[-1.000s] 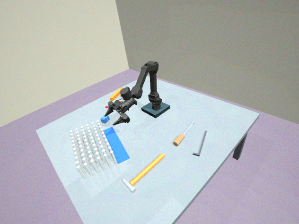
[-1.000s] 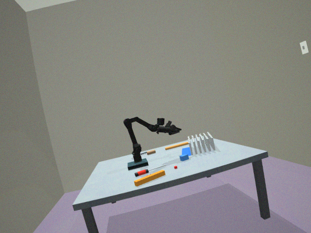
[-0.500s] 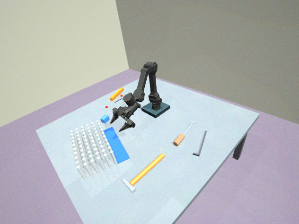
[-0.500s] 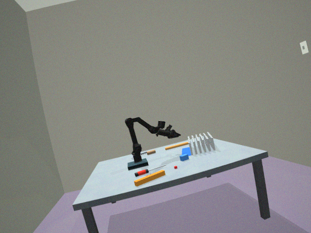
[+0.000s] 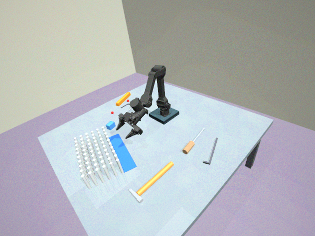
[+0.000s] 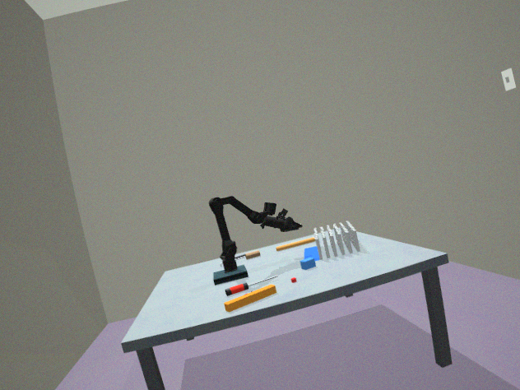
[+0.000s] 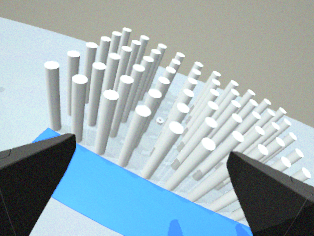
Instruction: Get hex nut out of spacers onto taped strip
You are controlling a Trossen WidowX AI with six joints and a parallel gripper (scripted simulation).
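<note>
Right now my gripper tip is 40 cm past the thin-rod tool, 25 cm to the right of it and 14 cm above it. From my gripper tip the other things lie so: hex key 31 cm behind, 52 cm to the right, 15 cm below; blue taped strip 2 cm ahead, 4 cm to the right, 15 cm below; blue block 5 cm behind, 32 cm to the right, 14 cm below.
</note>
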